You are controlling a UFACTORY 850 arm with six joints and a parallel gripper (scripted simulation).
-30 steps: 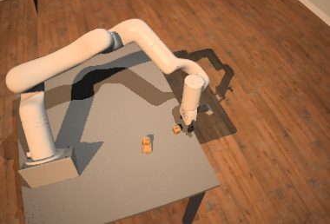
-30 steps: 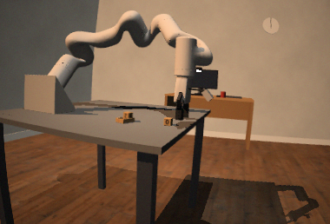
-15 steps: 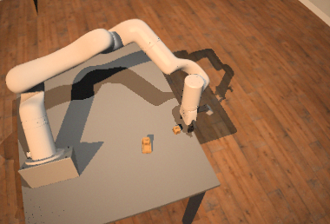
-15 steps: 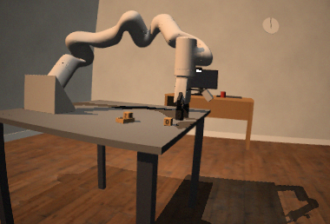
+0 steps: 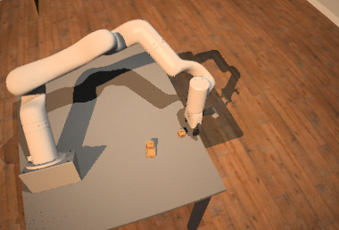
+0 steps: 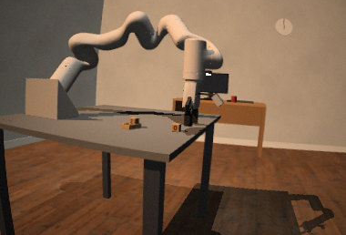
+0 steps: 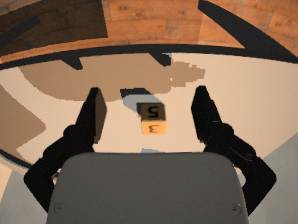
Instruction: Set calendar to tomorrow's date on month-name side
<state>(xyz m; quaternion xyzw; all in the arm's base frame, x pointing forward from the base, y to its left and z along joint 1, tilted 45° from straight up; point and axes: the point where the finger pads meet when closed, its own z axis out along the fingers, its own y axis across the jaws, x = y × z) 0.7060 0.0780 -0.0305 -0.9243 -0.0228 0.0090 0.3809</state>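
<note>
My hand is 60 mm past the orange cube, 30 mm above it and 10 mm to the left of it. The rest, counted from my hand: calendar cube: 220 mm behind, 30 mm to the right, 20 mm below; orange tray: 230 mm behind, 50 mm to the right, 30 mm below.
</note>
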